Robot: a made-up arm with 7 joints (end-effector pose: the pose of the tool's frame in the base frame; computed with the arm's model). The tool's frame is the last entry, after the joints.
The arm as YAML. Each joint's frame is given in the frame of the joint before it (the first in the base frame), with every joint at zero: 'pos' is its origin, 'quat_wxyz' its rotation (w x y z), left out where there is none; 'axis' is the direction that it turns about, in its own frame. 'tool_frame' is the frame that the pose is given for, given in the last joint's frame.
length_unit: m
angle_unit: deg
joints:
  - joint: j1
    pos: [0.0, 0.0, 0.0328]
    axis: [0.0, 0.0, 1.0]
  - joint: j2
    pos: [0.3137, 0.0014, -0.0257]
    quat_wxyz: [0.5, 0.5, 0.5, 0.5]
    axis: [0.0, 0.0, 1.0]
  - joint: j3
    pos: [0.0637, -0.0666, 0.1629]
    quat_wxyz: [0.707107, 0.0, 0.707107, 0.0]
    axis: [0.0, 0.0, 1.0]
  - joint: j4
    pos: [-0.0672, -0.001, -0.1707]
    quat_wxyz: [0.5, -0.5, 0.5, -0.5]
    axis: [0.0, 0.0, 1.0]
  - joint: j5
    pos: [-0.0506, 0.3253, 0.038]
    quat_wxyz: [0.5, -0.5, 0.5, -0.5]
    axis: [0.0, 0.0, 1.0]
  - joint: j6
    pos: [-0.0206, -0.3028, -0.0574]
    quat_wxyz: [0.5, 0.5, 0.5, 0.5]
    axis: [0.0, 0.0, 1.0]
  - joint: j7
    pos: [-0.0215, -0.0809, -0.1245]
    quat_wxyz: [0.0, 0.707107, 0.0, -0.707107]
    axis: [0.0, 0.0, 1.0]
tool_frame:
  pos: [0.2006, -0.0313, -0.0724]
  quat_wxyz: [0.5, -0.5, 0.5, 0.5]
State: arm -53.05 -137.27 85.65 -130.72 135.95 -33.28 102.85
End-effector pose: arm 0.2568 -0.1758 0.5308 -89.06 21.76 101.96
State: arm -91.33 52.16 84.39 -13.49 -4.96 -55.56 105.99
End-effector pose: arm -0.7417 -0.5993 -0.2552 -40.24 24.18 -72.72
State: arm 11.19 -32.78 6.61 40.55 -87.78 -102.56 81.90
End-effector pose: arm 0.8085 -0.1555 0.8888 -77.99 -28.95 95.07
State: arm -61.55 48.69 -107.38 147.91 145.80 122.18 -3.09
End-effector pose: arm 0.1259 -0.5605 -0.1075 124.75 21.15 163.04
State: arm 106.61 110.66 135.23 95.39 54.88 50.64 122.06
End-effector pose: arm -0.3569 0.6460 0.2363 -121.47 25.88 -173.36
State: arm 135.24 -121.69 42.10 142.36 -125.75 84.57 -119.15
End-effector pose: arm -0.4906 0.7835 -0.3482 61.17 -15.11 -162.95
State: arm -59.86 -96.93 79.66 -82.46 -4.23 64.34 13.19
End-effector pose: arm -0.1134 0.1713 0.3109 -30.25 56.94 -150.67
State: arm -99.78 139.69 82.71 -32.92 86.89 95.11 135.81
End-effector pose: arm 0.2526 -0.4136 -0.1529 -18.23 -28.10 107.78
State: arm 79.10 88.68 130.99 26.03 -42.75 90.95 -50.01
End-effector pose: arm -0.0762 0.8639 -0.7790 98.70 25.79 -58.65
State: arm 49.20 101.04 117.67 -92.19 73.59 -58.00 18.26
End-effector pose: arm 0.5893 0.2836 -0.3660 142.94 56.65 -135.22
